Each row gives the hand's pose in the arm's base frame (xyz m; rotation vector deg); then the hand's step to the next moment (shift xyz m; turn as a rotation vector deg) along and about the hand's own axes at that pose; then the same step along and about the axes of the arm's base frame.
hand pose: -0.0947 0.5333 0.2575 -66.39 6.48 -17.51
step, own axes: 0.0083 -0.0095 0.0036 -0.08 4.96 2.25
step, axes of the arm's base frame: 0.0071 -0.0027 0.0107 1.36 3.82 -3.64
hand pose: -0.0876 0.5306 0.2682 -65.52 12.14 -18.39
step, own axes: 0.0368 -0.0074 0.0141 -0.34 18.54 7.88
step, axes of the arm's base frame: 0.0379 -0.0038 0.0124 4.88 13.84 -13.81
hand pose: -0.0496 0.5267 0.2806 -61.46 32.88 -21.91
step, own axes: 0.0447 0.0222 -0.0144 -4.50 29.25 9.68
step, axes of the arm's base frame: 0.0271 -0.0254 -0.0364 2.87 22.08 -21.77
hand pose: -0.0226 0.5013 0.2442 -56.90 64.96 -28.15
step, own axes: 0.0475 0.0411 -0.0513 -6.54 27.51 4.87
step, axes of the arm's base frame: -0.0345 -0.0362 -0.0639 -2.05 20.83 -19.63
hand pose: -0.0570 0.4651 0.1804 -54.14 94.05 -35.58
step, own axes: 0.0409 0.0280 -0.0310 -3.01 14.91 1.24
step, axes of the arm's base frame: -0.0410 -0.0210 -0.0360 -2.50 10.74 -10.55
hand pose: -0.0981 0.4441 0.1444 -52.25 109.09 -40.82
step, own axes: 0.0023 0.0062 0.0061 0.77 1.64 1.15
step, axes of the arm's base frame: 0.0027 0.0009 -0.0085 0.25 0.16 -2.13
